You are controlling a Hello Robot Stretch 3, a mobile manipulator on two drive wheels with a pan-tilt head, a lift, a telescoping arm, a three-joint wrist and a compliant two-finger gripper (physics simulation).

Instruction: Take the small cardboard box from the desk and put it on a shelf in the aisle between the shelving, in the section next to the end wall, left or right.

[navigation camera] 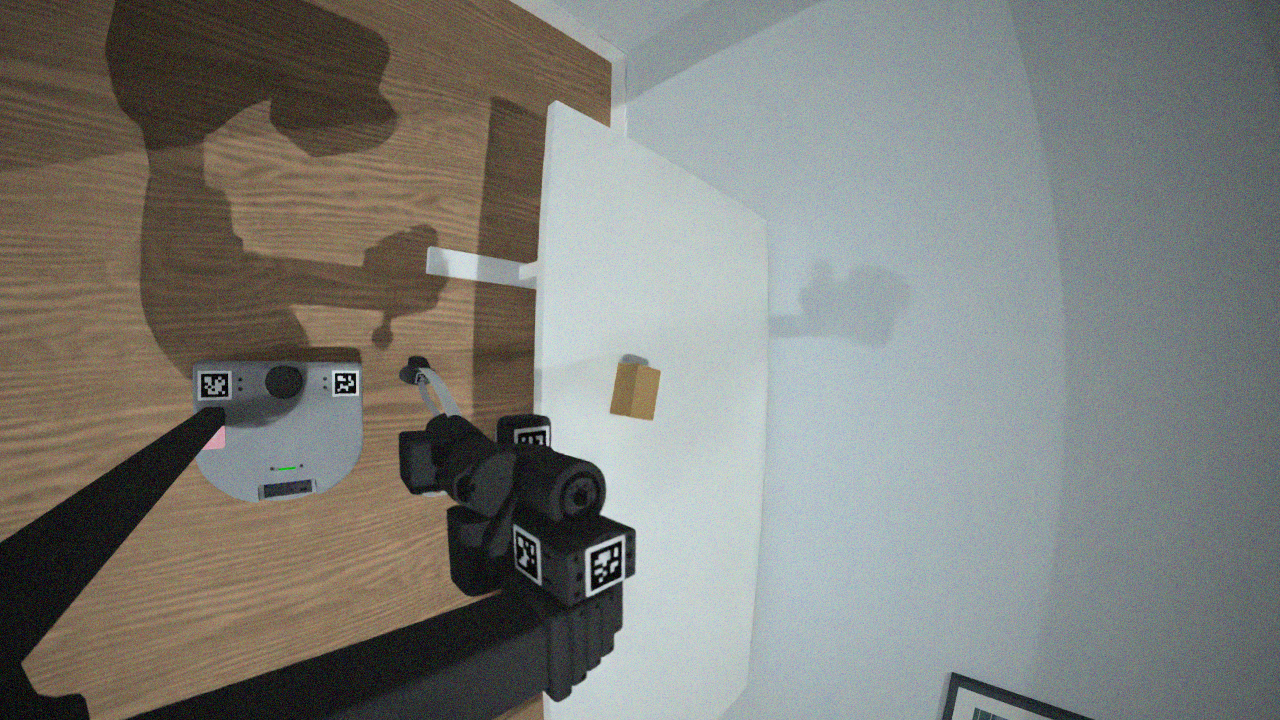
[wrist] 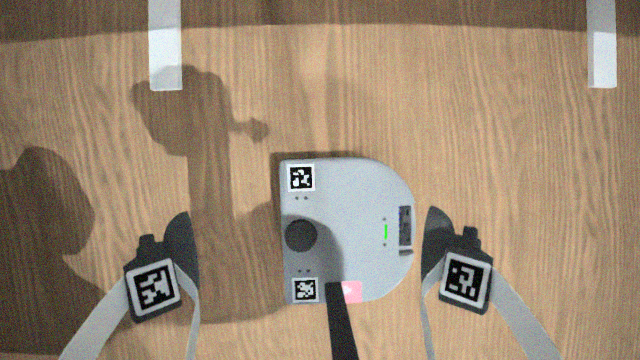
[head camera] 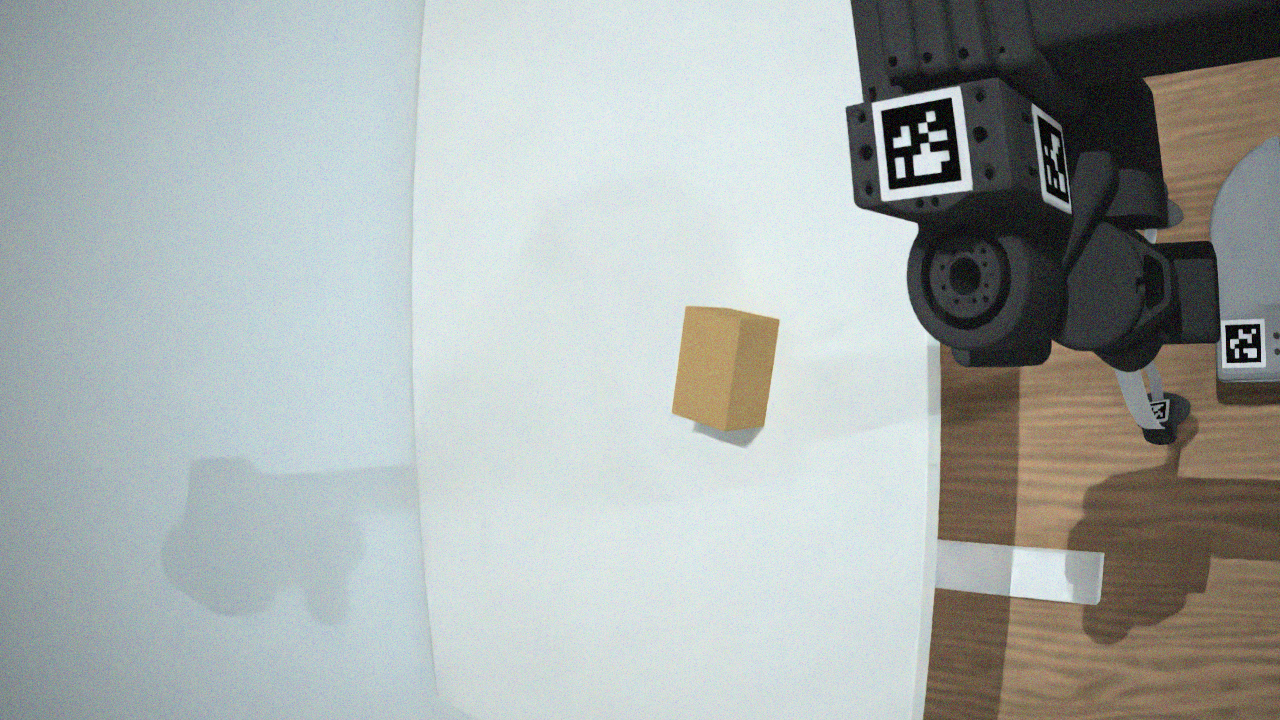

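Pixels of known places: gripper, fingertip midpoint: (navigation camera: 413,423); robot's base, link origin: (navigation camera: 284,380).
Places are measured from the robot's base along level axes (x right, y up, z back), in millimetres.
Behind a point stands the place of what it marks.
Observation:
The small cardboard box (head camera: 725,368) @[x 489, y 771, z -8 mm] (navigation camera: 635,391) @[x 484, y 771, z -10 mm] stands on the white desk (head camera: 554,582) @[x 787, y 721, z -243 mm] (navigation camera: 689,555) @[x 723, y 721, z 390 mm], around the middle of its depth. My gripper (wrist: 310,237) @[x 142, y 714, z 21 mm] is open and empty, with its fingers wide apart in the wrist view. It points down over the wood floor, off the desk's long edge and apart from the box. One fingertip shows in the head view (head camera: 1160,419) @[x 135, y 776, z -44 mm] and in the navigation view (navigation camera: 417,368) @[x 140, y 745, z -49 mm]; the wrist hides most of the other finger there. The box does not show in the wrist view. The shelving does not show.
My base (head camera: 1253,259) @[x 110, y 160, z 106 mm] (navigation camera: 313,447) @[x 57, y 160, z 147 mm] (wrist: 360,200) stands on the floor beside the desk. A white desk foot (head camera: 1056,571) (navigation camera: 474,265) (wrist: 165,60) sticks out from under the desk. A pale wall (head camera: 205,268) @[x 1131, y 1025, z 136 mm] (navigation camera: 895,447) @[x 1131, y 1077, z 152 mm] runs behind it. A framed picture (navigation camera: 955,694) @[x 1119, y 1296, z 773 mm] hangs there.

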